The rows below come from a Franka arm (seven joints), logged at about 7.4 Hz.
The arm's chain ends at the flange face. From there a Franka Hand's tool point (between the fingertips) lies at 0.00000 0.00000 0.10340 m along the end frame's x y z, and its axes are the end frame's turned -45 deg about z.
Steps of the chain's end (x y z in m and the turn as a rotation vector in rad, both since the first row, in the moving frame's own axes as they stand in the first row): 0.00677 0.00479 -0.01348 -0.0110 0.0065 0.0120; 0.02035 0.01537 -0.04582 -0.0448 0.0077 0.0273; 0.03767 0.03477 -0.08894 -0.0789 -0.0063 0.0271; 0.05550 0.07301 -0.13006 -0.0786 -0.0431 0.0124
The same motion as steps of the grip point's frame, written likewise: 0.00106 0.00945 -0.01349 -0.0124 -0.0032 0.0120; 0.00076 0.02906 -0.04593 -0.0371 -0.0262 0.0273; -0.00424 0.05644 -0.08926 -0.0513 -0.0602 0.0271; -0.02128 0.09341 -0.13048 -0.0251 -0.0861 0.0124
